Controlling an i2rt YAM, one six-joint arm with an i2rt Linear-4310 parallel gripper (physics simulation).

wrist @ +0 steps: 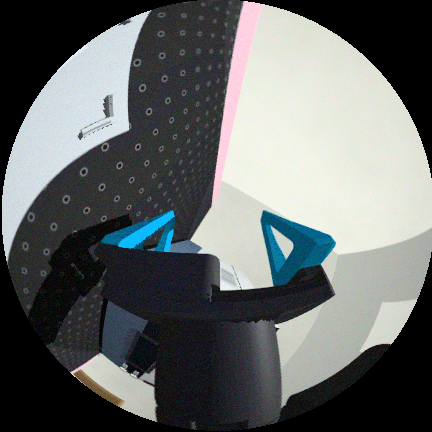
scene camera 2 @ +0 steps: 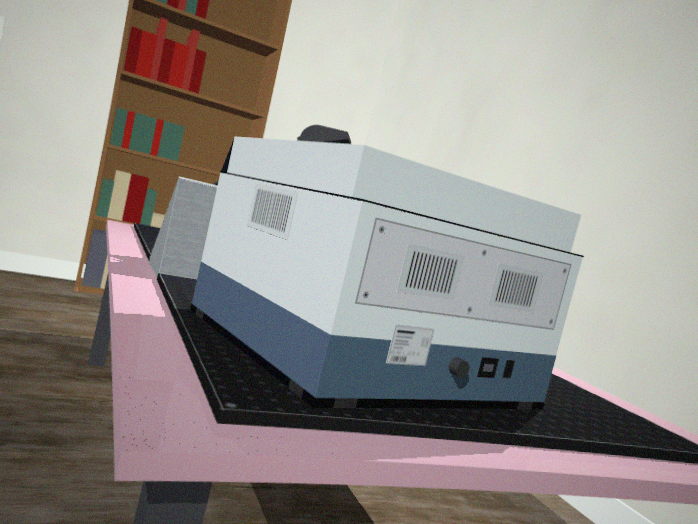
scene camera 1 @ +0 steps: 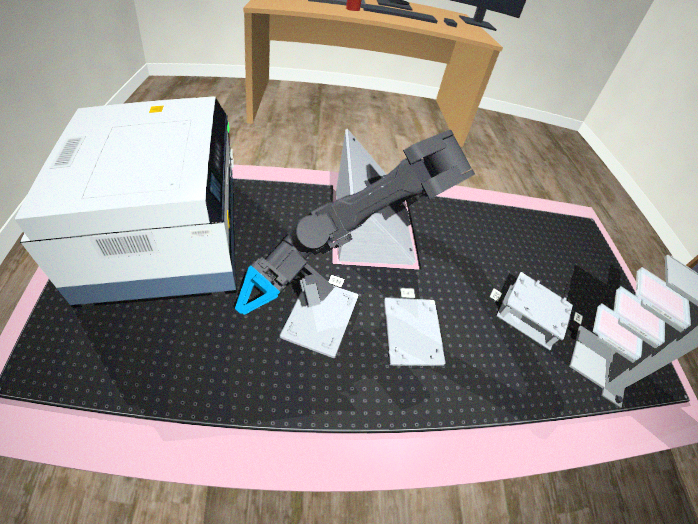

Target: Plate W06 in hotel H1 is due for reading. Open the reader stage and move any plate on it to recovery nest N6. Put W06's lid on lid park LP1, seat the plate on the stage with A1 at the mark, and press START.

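Places are measured from the arm's base along level axes (x ahead, y left, z up), in centimetres.
Pixels of known places: gripper, fingertip midpoint: (wrist: 217, 214) (scene camera 1: 239, 311).
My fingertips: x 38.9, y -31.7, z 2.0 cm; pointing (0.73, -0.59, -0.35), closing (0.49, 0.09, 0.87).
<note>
Ahead of a thing's pixels: the offset from my fingertips to its top centre. "pt": to the spot under its first point. Level surfaces: height alone.
The white and blue reader @[dx -25.2, dy -26.2, dz +18.3 cm] (scene camera 1: 129, 163) (scene camera 2: 276, 259) (wrist: 119, 325) stands at the left in scene camera 1; no stage shows sticking out of its dark front. My gripper (scene camera 1: 242, 309) (wrist: 217, 214) is open and empty, low beside the reader's front right corner. Hotel rack @[pt dx +12.2, dy +85.1, dz +7.8 cm] (scene camera 1: 656, 358) at the far right holds several pink-and-white plates @[dx +2.6, dy +83.8, dz +3.4 cm] (scene camera 1: 618, 332); their labels are too small to read. A white fixture @[dx -5.8, dy +15.7, dz -7.8 cm] (scene camera 1: 324, 332) (wrist: 55, 110) lies close to the gripper, another white fixture @[dx -3.3, dy +36.3, dz -7.6 cm] (scene camera 1: 414, 332) to its right, and a raised one @[dx -8.4, dy +68.9, dz -2.0 cm] (scene camera 1: 538, 307) near the hotel. I cannot tell which are N6 and LP1.
The arm (scene camera 1: 372, 203) reaches over the black perforated board @[dz -9.5 cm] (scene camera 1: 225, 372) from beside a grey wedge-shaped bracket (scene camera 1: 374, 245). A pink table edge (scene camera 1: 338, 456) runs round the board. A wooden desk (scene camera 1: 360, 33) stands behind, and a bookshelf (scene camera 2: 267, 84) shows in scene camera 2.
</note>
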